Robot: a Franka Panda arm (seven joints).
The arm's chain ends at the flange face. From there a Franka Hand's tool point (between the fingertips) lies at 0.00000 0.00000 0.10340 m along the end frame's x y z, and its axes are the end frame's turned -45 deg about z.
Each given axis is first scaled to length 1.
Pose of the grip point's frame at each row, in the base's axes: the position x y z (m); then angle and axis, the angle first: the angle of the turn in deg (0 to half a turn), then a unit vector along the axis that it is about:
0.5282 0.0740 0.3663 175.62 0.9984 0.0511 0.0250
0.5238 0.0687 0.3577 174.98 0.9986 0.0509 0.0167
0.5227 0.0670 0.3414 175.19 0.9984 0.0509 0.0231
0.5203 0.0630 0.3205 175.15 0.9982 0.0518 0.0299
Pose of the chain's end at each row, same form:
0.5226 0.0816 0.4693 177.05 0.9416 -0.3347 0.0377
0.5199 0.0776 0.4606 176.09 0.9417 -0.3350 0.0322
0.5175 0.0754 0.4443 176.57 0.9415 -0.3349 0.0374
0.5137 0.0714 0.4233 176.83 0.9416 -0.3340 0.0438

